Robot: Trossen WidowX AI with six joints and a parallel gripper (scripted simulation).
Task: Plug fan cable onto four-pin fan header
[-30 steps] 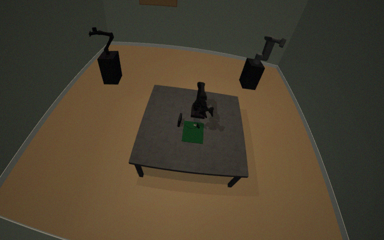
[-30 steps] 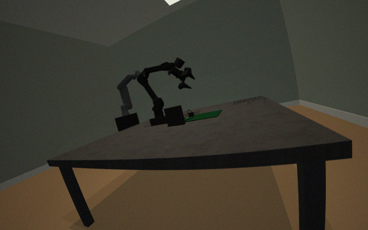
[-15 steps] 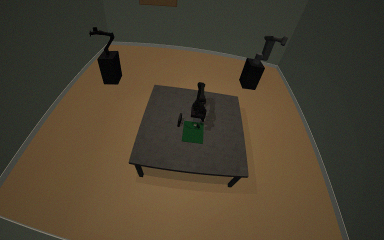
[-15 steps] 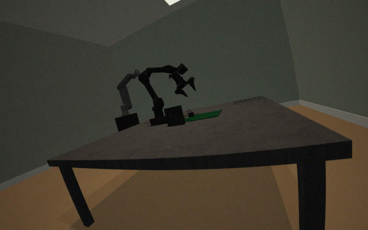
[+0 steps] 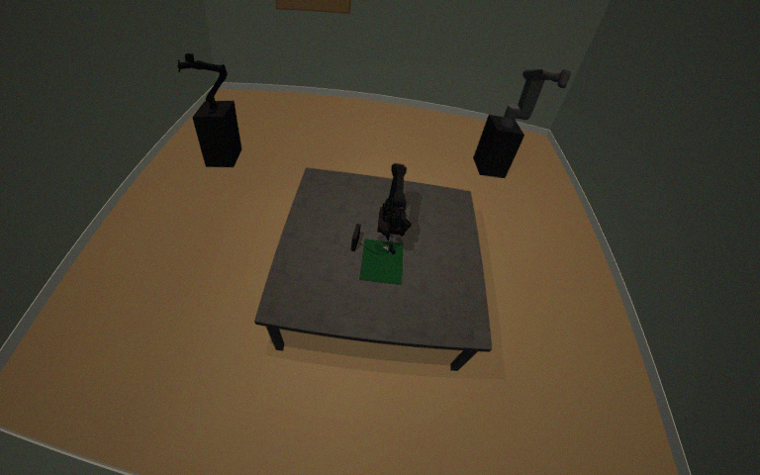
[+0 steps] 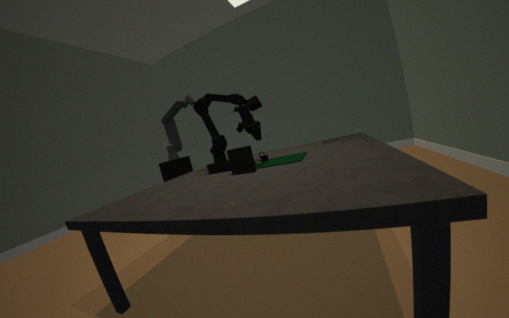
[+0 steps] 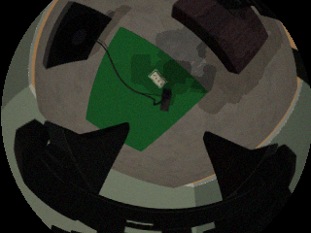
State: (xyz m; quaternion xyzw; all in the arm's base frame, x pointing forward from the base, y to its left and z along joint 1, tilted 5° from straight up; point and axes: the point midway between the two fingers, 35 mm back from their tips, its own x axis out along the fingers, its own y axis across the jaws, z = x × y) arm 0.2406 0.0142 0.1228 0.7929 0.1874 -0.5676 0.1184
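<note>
Now: gripper tip 110 mm above the dark plug and 10 mm short of it. From my gripper tip the other things lie so: green board 140 mm below, 80 mm ahead, 60 mm to the right; black fan 220 mm to the right, 70 mm below, 40 mm behind.
</note>
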